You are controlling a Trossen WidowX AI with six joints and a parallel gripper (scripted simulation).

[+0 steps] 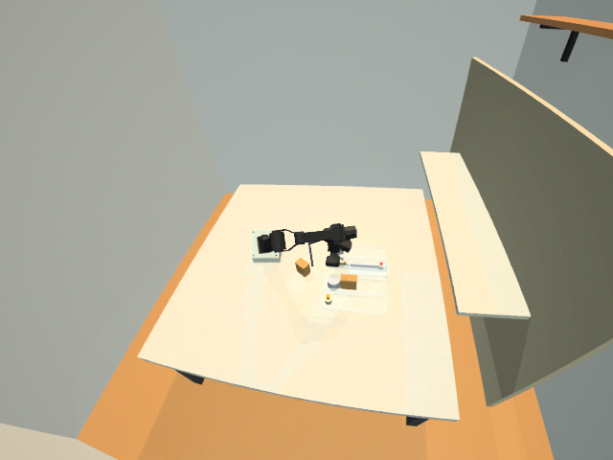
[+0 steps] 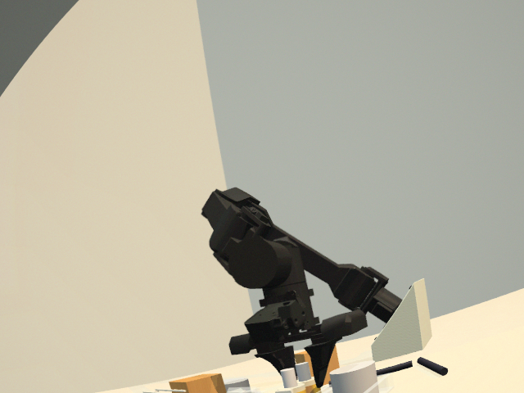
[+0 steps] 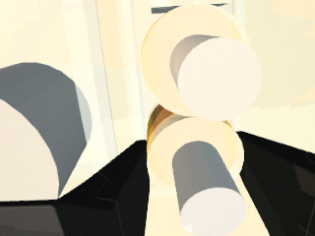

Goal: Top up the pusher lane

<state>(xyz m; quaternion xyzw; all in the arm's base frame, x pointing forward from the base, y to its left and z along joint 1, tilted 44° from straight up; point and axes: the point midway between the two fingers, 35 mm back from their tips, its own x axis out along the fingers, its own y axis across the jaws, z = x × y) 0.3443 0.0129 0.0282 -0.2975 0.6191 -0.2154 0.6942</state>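
Right now the sprung lane is 14 cm ahead of my gripper tip, 2 cm to the right of it and 1 cm below it. From my gripper tip the other things lie so: red mark: 22 cm ahead, 4 cm above, 2 cm to the right; then pusher plate: 15 cm ahead, 2 cm to the right, 2 cm above; then shelf unit: 50 cm ahead, 34 cm above, 5 cm to the left.
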